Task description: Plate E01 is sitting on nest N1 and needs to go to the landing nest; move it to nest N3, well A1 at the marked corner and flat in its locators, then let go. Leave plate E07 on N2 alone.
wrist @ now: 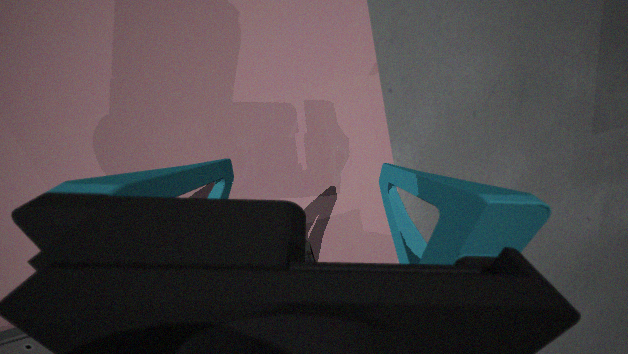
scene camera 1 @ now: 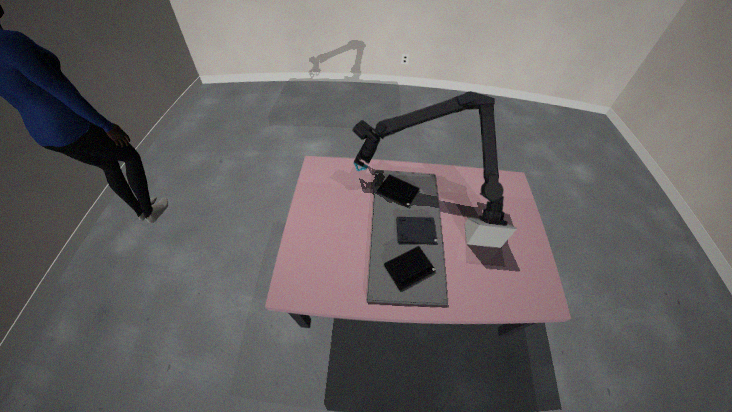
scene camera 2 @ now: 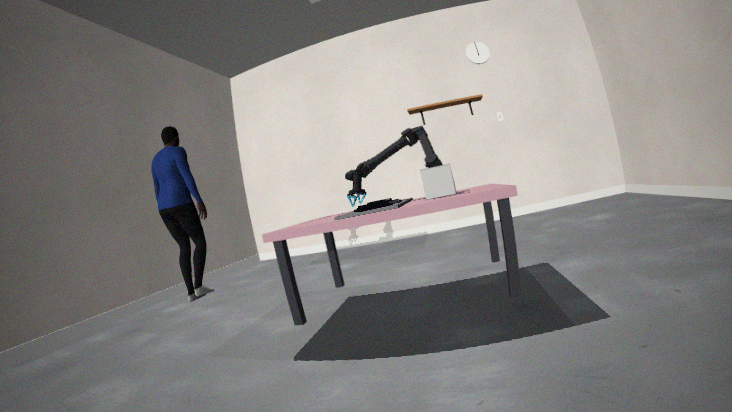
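Note:
My gripper (scene camera 1: 360,166) (scene camera 2: 357,205) (wrist: 307,170) is open and empty, its teal fingers wide apart. It hangs above the pink table, just beyond the far left corner of the grey board (scene camera 1: 384,230) (scene camera 2: 344,217) (wrist: 15,347). In scene camera 1, a black rectangular item (scene camera 1: 398,189) sits turned at the board's far end, close to the gripper. A flatter, blue-grey rectangular item (scene camera 1: 416,230) lies squarely in the middle. Another black item (scene camera 1: 409,268) sits turned at the near end. No labels are readable, so I cannot tell which are E01, E07 and the nests, nor see well A1.
The arm stands on a white block (scene camera 1: 490,235) (scene camera 2: 438,181) on the pink table (scene camera 1: 322,255) (scene camera 2: 481,195) (wrist: 300,60), right of the board. The far table edge shows in the wrist view. A person in blue (scene camera 1: 46,97) (scene camera 2: 170,176) stands on the floor to the left, away from the table.

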